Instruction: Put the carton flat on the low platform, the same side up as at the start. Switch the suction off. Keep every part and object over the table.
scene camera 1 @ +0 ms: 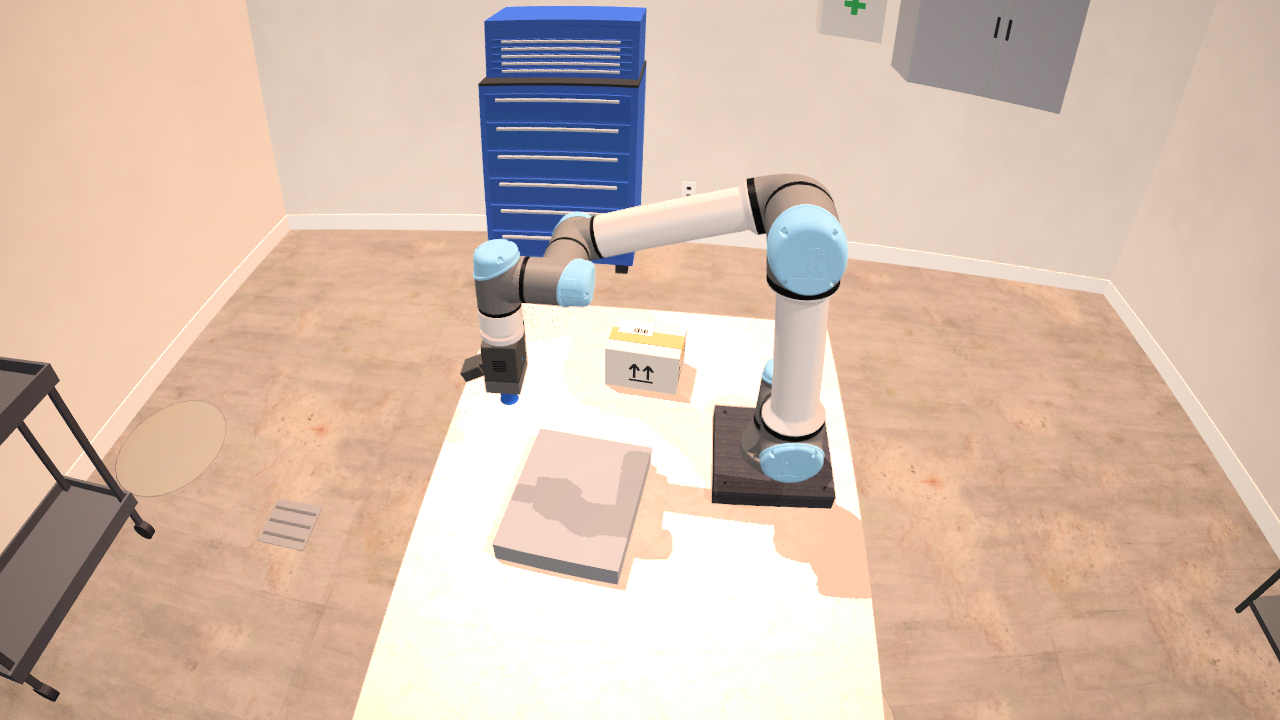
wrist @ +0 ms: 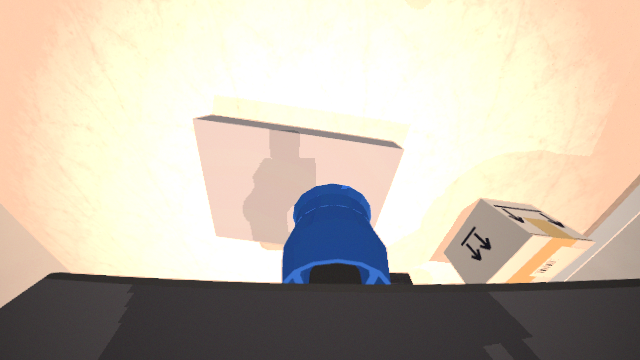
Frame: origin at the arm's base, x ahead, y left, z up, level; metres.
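Seen in the pictures: hand, tool point: (scene camera 1: 509,398) (wrist: 331,218).
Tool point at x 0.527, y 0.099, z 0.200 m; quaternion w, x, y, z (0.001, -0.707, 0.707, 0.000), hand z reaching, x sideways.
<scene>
Offsets run from my tool point to a thing's top centre. Level surfaces: height alone.
The white carton @(0.243 m back, 0.374 m right, 0.133 m down) (scene camera 1: 642,365) (wrist: 482,245) stands upright on the table @(0.240 m down) (scene camera 1: 716,626), behind the low platform and to its right in the scene view. Orange tape and a label are on its top, and the arrows on its side point up. The low grey platform @(0.122 m back, 0.059 m left, 0.192 m down) (scene camera 1: 537,530) (wrist: 225,175) lies flat, with the arm's shadow across it and no carton on it. My gripper (scene camera 1: 509,400) (wrist: 332,196), a blue suction cup, is open and holds nothing. It hangs pointing down above the table, to the left of the carton and behind the platform in the scene view, apart from both.
The arm's dark base plate (scene camera 1: 733,490) is at the table's right side, right of the platform. The cup hangs near the table's left edge. A blue drawer cabinet (scene camera 1: 562,170) stands beyond the table's back edge. A dark cart (scene camera 1: 67,537) stands on the floor at left.
</scene>
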